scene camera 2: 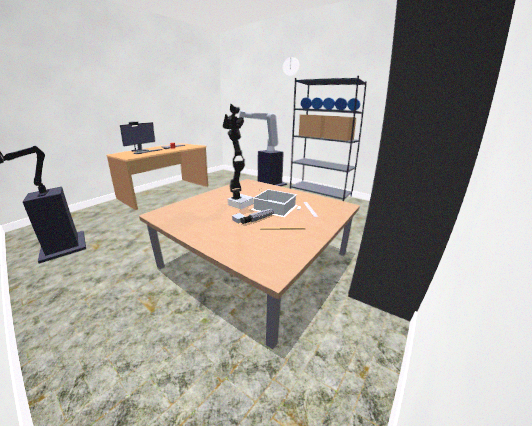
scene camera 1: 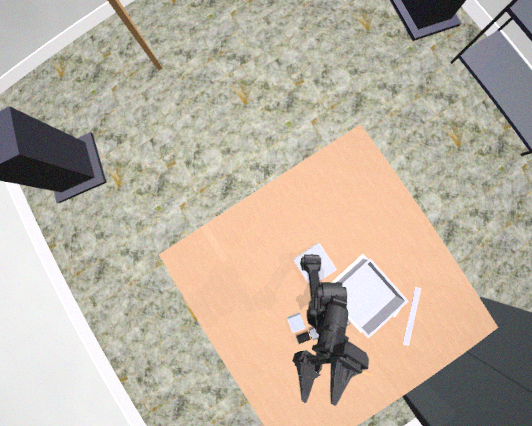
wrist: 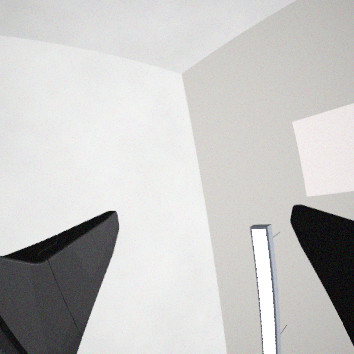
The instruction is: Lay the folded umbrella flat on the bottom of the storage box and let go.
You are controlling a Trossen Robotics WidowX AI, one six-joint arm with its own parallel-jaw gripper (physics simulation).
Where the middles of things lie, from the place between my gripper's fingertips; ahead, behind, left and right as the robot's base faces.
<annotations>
The white storage box (scene camera 1: 373, 299) lies 700 mm below my hand, 340 mm to the left of it and 110 mm ahead of it.
</annotations>
